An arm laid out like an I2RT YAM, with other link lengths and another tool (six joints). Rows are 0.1 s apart.
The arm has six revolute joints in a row. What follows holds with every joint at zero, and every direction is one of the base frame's.
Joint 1 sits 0.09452 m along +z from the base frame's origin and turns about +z.
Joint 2 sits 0.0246 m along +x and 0.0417 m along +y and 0.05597 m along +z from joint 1 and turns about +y.
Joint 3 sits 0.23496 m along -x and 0.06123 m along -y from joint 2 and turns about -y.
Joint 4 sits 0.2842 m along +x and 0.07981 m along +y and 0.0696 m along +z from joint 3 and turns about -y.
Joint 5 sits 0.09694 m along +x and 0.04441 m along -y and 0.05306 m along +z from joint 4 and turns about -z.
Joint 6 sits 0.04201 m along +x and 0.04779 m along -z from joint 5 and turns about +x.
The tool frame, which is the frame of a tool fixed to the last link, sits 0.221 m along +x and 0.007 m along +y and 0.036 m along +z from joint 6; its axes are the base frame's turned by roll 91.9, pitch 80.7 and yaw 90 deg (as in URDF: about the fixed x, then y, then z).
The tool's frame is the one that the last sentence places.
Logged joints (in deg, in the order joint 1, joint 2, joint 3, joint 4, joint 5, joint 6), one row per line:
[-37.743, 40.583, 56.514, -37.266, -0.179, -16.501]
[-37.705, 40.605, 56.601, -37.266, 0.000, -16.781]
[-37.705, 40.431, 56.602, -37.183, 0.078, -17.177]
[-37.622, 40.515, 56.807, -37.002, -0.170, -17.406]
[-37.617, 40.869, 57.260, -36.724, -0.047, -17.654]
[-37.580, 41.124, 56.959, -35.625, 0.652, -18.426]
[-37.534, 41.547, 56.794, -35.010, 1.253, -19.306]
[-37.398, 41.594, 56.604, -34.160, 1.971, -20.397]
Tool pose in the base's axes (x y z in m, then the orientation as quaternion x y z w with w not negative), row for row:
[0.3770, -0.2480, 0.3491, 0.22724, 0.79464, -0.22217, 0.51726]
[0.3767, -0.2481, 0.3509, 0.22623, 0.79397, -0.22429, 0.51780]
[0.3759, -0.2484, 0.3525, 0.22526, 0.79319, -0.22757, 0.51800]
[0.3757, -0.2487, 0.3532, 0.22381, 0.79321, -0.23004, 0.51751]
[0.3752, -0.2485, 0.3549, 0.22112, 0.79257, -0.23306, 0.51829]
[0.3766, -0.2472, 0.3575, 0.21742, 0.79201, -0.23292, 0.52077]
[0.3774, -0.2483, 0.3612, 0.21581, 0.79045, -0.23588, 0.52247]
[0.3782, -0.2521, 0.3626, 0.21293, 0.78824, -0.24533, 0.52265]
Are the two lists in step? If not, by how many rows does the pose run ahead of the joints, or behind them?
The pose runs 2 rows behind the joints: the pose in row i belongs to the joints in row i - 2.
